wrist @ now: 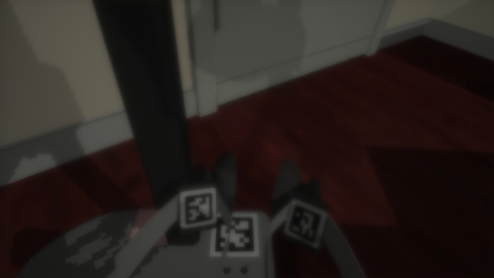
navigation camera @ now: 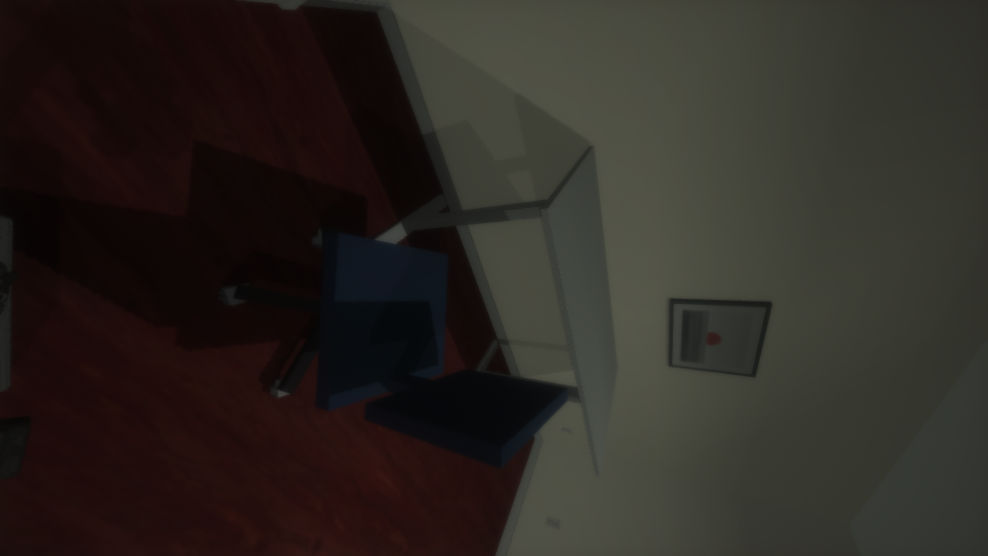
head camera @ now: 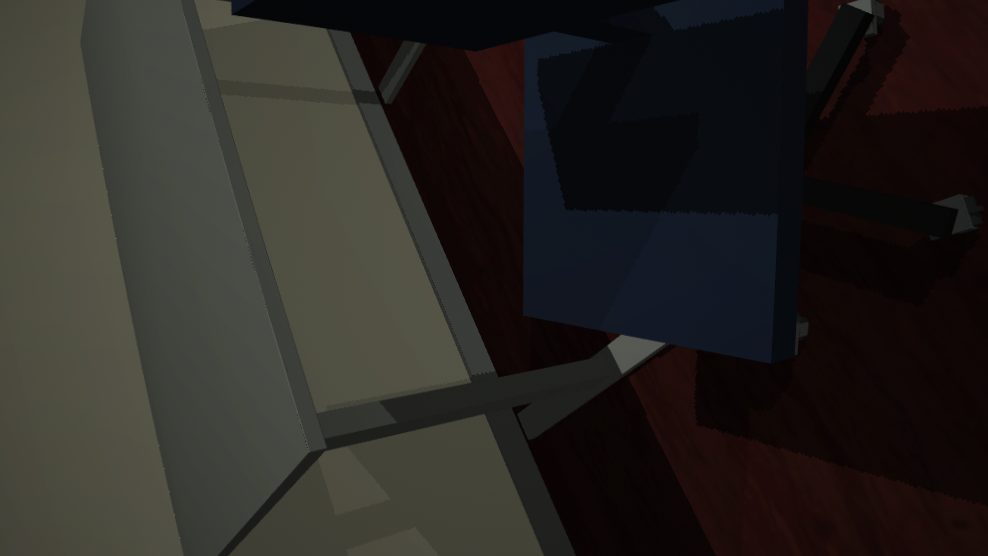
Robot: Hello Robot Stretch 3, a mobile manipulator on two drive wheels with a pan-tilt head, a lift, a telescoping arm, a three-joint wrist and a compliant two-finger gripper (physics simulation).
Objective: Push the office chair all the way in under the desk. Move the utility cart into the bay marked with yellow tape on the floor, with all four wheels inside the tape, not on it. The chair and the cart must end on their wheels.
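Frame: origin at the robot's base, x ahead, y left, z up, level; millimetres.
Seen in the pictures: gripper, fingertip midpoint: (wrist: 256, 176).
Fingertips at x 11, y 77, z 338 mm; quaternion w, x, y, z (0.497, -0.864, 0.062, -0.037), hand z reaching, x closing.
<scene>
A point is followed by its place in that frame.
The head and navigation views are turned on their side. The office chair (head camera: 642, 276) {x 729, y 76, z 469 mm} (navigation camera: 386, 283) {x 687, y 40, z 469 mm} has a blue seat, a dark blue backrest and a star base with grey casters. It stands upright on the floor, in front of the desk. The grey desk (head camera: 186, 242) {x 1323, y 6, z 950 mm} (navigation camera: 587, 276) {x 1357, y 73, z 950 mm} is against the wall; the seat shows outside the desk top's front edge. My gripper (wrist: 256, 176) {x 10, y 77, z 338 mm} is open in the wrist view, with a gap between its dark fingertips and no object between them. It is not near the chair in that view. The utility cart and the yellow tape bay do not show clearly in these views.
A desk leg (head camera: 407, 401) {x 1215, y 328, z 585 mm} (navigation camera: 483, 215) {x 1201, y 350, z 514 mm} ends in a foot close to the chair base. A framed picture (navigation camera: 670, 331) {x 2128, y -248, z 1274 mm} hangs above the desk. A grey door (wrist: 270, 45) {x 99, y 737, z 160 mm} stands beyond the gripper. A dark post (wrist: 150, 100) rises beside it. Cropped grey parts (navigation camera: 10, 446) show at the navigation view's left edge.
</scene>
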